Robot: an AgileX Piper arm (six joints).
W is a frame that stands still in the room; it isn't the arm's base.
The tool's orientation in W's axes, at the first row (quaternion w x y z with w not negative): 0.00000 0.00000 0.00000 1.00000
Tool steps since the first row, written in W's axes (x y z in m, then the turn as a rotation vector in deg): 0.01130 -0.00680 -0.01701 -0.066 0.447 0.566; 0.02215 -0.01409 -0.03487 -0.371 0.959 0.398; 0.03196 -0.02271 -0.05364 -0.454 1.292 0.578; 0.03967 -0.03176 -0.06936 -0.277 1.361 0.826; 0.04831 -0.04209 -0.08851 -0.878 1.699 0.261; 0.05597 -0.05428 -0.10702 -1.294 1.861 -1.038; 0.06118 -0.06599 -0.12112 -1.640 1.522 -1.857; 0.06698 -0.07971 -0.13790 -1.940 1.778 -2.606; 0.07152 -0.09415 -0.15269 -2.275 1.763 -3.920; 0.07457 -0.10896 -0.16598 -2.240 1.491 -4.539
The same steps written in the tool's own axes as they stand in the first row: -0.01130 0.00680 -0.01701 0.066 -0.447 0.566; -0.02215 0.01409 -0.03487 0.371 -0.959 0.398; -0.03196 0.02271 -0.05364 0.454 -1.292 0.578; -0.03967 0.03176 -0.06936 0.277 -1.361 0.826; -0.04831 0.04209 -0.08851 0.878 -1.699 0.261; -0.05597 0.05428 -0.10702 1.294 -1.861 -1.038; -0.06118 0.06599 -0.12112 1.640 -1.522 -1.857; -0.06698 0.07971 -0.13790 1.940 -1.778 -2.606; -0.07152 0.09415 -0.15269 2.275 -1.763 -3.920; -0.07457 0.10896 -0.16598 2.240 -1.491 -4.539
